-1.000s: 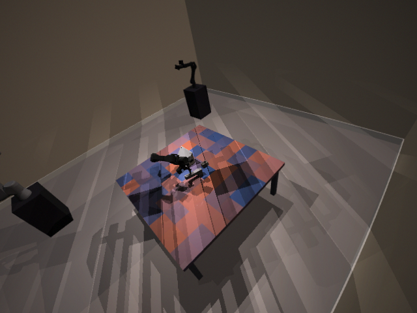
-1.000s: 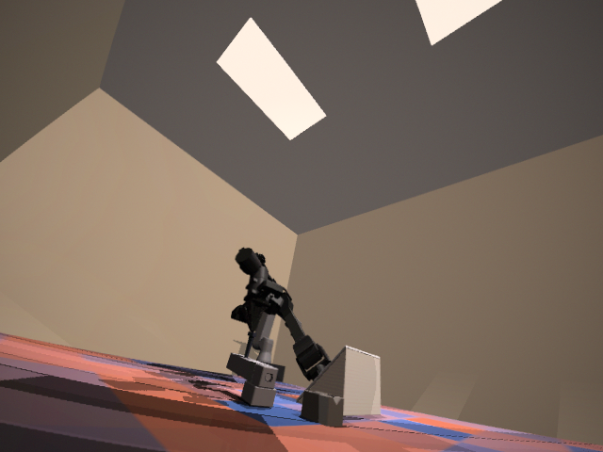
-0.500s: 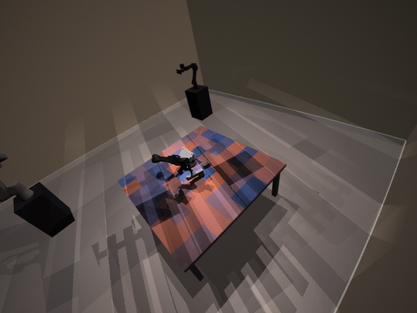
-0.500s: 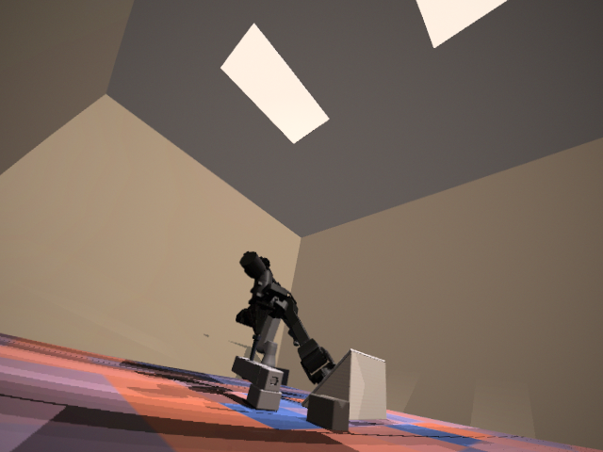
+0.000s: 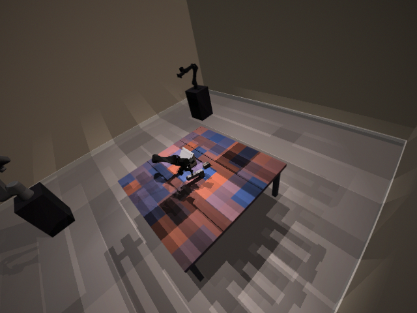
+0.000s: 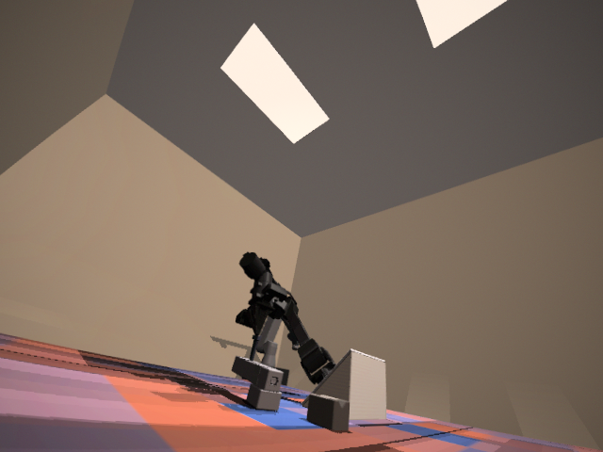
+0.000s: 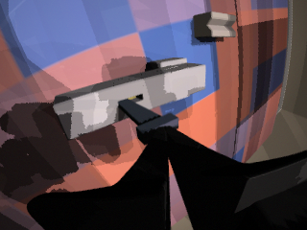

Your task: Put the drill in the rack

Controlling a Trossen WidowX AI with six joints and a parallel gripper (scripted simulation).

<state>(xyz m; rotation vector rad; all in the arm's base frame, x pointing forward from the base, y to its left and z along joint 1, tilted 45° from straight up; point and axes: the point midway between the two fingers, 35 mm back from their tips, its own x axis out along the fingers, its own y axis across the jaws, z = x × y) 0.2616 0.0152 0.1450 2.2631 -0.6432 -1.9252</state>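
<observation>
Right now my gripper tip is 3 cm above the small dark part. Round my gripper tip: rack 3 cm behind, 21 cm to the left, 12 cm below; then drill 1 cm ahead, 5 cm to the left, 8 cm below.
</observation>
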